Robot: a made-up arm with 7 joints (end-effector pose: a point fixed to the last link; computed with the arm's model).
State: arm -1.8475 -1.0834 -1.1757 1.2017 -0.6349 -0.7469 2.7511
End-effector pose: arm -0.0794 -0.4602 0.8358 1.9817 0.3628 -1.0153
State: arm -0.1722 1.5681 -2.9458 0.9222 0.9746 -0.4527 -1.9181
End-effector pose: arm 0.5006 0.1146 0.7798 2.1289 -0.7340 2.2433
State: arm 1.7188 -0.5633 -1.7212 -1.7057 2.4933 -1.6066 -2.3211
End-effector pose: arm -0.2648 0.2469 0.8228 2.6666 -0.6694 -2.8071
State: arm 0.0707 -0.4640 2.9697 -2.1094 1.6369 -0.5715 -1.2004
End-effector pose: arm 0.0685 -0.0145 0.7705 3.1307 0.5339 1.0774
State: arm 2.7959 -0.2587 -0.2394 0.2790 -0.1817 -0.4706 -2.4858
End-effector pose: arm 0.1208 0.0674 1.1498 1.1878 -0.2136 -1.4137
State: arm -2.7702 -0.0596 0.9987 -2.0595 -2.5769 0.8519 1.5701
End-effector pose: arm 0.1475 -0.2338 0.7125 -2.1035 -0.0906 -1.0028
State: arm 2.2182 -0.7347 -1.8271 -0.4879 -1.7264 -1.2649 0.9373
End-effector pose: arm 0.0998 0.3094 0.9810 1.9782 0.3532 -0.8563
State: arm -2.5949 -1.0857 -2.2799 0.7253 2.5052 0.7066 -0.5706
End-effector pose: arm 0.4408 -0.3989 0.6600 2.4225 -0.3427 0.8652
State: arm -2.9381 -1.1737 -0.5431 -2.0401 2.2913 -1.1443 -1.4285
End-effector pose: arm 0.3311 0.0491 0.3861 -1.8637 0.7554 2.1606
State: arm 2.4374 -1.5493 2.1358 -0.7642 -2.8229 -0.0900 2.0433
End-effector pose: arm 0.5325 0.2538 0.5548 2.3342 1.0982 0.9103
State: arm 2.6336 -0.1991 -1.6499 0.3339 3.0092 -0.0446 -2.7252
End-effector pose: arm 0.1501 0.0049 1.1337 1.2459 -0.3046 -2.8253
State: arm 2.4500 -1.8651 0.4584 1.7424 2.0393 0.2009 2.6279
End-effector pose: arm 0.1386 0.3391 0.6612 2.1918 -0.2441 -2.3830
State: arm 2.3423 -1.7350 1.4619 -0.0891 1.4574 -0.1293 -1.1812
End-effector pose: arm 0.4494 0.4257 0.3986 -0.2481 1.3798 -1.1317
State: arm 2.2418 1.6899 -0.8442 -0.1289 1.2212 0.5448 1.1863
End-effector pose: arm -0.4270 -0.4684 0.5262 -1.6816 -1.0338 -2.4369
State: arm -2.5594 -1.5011 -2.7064 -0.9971 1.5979 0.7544 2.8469
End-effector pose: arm 0.4666 -0.2101 0.7381 1.9442 0.3422 -0.5625
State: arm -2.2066 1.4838 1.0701 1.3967 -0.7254 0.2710 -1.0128
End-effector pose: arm 0.0055 0.4800 0.4979 -0.6938 0.1874 -1.0575
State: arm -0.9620 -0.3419 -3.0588 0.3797 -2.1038 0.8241 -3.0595
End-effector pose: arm -0.1788 -0.2530 1.0658 2.0529 -0.5851 1.4447
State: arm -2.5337 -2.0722 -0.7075 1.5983 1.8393 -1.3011 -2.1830
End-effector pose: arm 0.2001 -0.3735 0.5201 -1.7708 -1.3334 -2.4264
